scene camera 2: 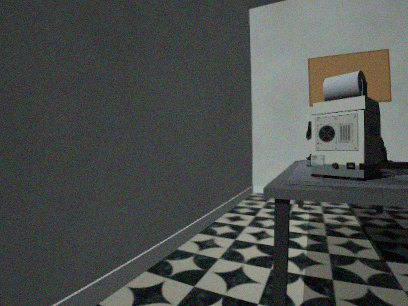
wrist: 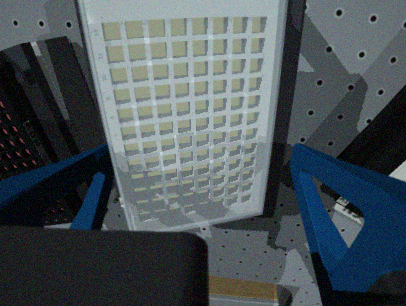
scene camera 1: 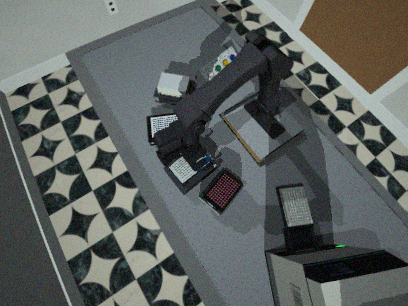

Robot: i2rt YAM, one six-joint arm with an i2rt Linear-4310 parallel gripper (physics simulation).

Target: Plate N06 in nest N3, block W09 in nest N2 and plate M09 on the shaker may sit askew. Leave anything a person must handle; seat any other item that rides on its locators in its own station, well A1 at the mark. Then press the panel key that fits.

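A pale block with square wells (scene camera 1: 182, 170) (wrist: 190, 107) sits at a dark nest (scene camera 1: 186, 186) (wrist: 282, 125); in the wrist view it looks slightly turned against the rim. Its A1 corner cannot be read, and I cannot tell if it lies flat. My gripper (scene camera 1: 193, 160) (wrist: 203, 153) is open, with one blue finger on each side of the block's lower part and a gap at both. A plate with red wells (scene camera 1: 223, 190) (wrist: 16, 142) lies beside it. A white plate (scene camera 1: 162, 125) in a black nest is partly hidden by the arm. Station labels are unreadable.
The key panel (scene camera 1: 220, 65) is behind the arm, with green, yellow and blue keys showing. A white-topped box (scene camera 1: 172, 84) stands left of it. A framed tray (scene camera 1: 241, 138) lies near the arm's base. A grey plate (scene camera 1: 295, 206) rests before a large instrument (scene camera 1: 290, 272).
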